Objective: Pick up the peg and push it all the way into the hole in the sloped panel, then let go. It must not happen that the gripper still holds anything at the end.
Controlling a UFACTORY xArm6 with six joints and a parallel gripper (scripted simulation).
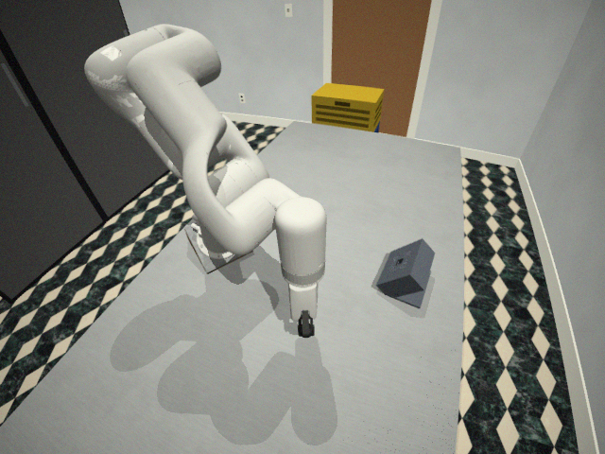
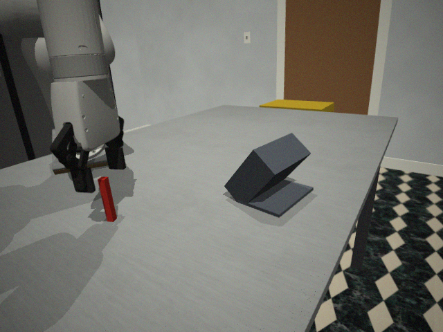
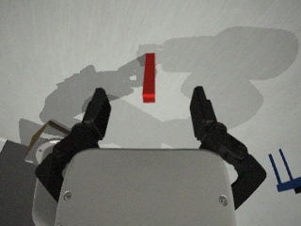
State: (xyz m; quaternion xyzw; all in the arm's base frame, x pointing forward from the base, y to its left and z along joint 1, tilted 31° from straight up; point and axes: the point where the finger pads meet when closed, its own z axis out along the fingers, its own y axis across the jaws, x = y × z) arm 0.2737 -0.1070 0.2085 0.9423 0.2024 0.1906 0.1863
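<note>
Now: the red peg 5 cm below my hand. Round my hand: grey base plate: 22 cm ahead, 21 cm to the left, 9 cm below.
</note>
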